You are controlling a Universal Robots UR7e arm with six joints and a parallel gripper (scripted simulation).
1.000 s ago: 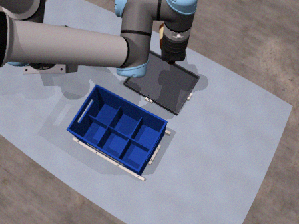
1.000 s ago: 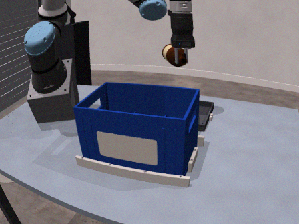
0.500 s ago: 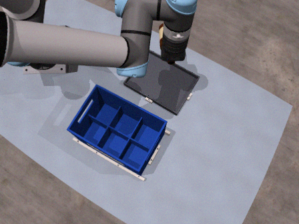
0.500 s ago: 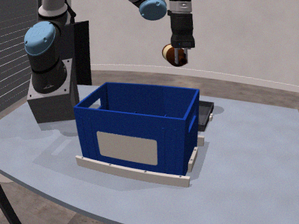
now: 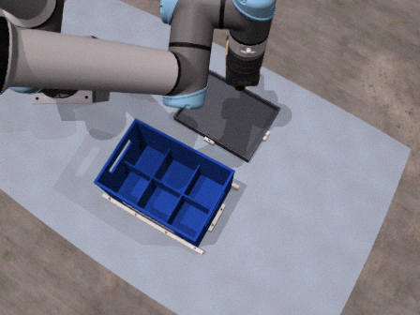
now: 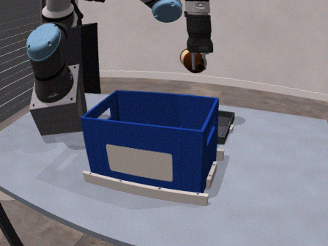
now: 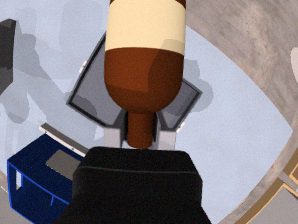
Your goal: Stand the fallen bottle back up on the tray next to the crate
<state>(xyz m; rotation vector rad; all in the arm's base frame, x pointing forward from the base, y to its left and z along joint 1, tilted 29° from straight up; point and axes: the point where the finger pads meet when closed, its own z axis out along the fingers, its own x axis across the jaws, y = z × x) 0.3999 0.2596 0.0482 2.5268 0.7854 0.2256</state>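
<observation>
Right now the bottle is 40 mm to the left of my hand, 30 mm behind it and 10 mm below it. Also, from my hand: dark tray 190 mm below, 20 mm behind, 10 mm to the right; blue crate 300 mm to the right, 120 mm below, 20 mm behind.
</observation>
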